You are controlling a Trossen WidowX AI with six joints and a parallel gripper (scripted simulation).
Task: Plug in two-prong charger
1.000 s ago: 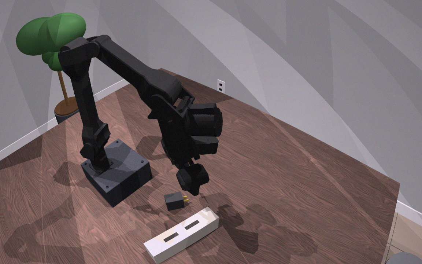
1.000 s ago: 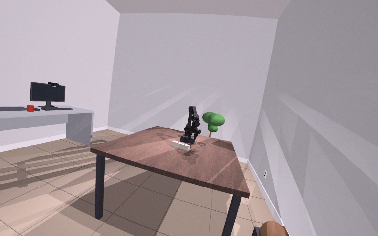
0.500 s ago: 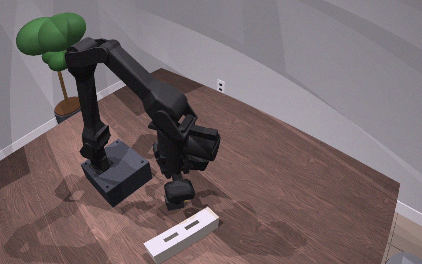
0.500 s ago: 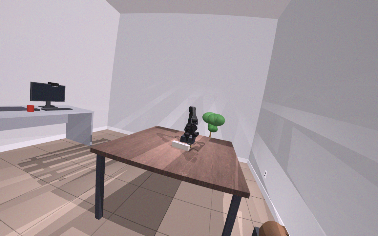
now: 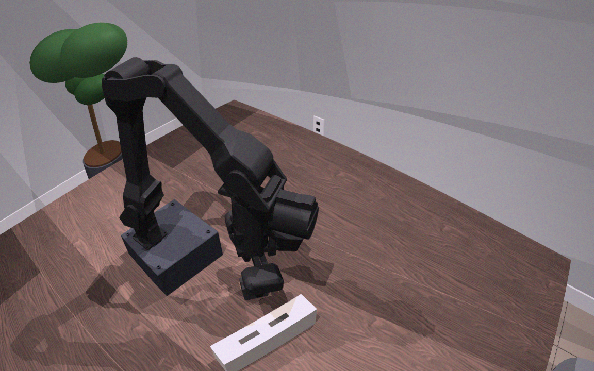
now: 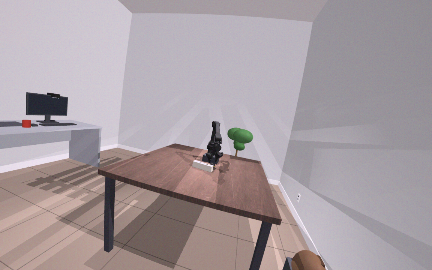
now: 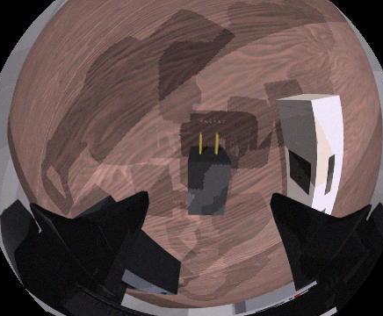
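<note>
The two-prong charger is 3 cm below my gripper tip, 1 cm to the left of it and 1 cm ahead of it.
</note>
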